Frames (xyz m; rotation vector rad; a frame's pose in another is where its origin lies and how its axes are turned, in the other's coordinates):
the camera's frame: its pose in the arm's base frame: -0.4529 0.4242 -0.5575 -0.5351 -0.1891 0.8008
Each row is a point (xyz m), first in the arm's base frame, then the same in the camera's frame.
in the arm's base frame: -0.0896 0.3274 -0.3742
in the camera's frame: 0.1728 -0.3807 -0.0110
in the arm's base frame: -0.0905 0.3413 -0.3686
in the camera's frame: 0.1821 -0.3751 -0.0006
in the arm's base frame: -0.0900 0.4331 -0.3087
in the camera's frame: 0.2467 -0.3543 0.0854
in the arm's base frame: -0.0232 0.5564 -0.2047
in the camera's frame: 0.3782 -0.3803 0.1974
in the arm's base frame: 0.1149 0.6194 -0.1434
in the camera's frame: 0.5165 -0.4635 0.2243
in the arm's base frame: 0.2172 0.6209 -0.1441
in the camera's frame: 0.5880 -0.5269 0.1877
